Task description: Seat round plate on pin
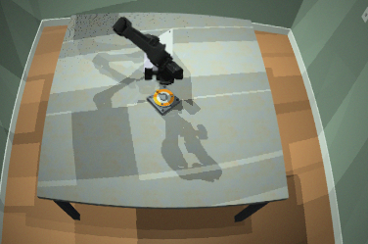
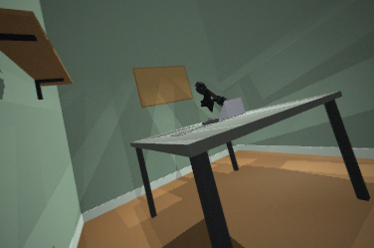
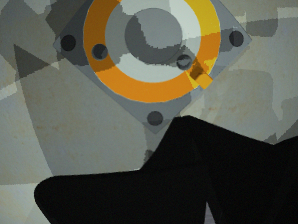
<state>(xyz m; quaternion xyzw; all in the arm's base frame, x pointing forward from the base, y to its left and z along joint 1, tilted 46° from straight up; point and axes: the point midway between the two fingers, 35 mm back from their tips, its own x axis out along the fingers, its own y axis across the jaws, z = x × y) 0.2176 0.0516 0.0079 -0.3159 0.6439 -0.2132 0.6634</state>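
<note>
Now: the square grey base 40 mm ahead of my gripper tip, 10 mm to the left of it and 60 mm below it.
</note>
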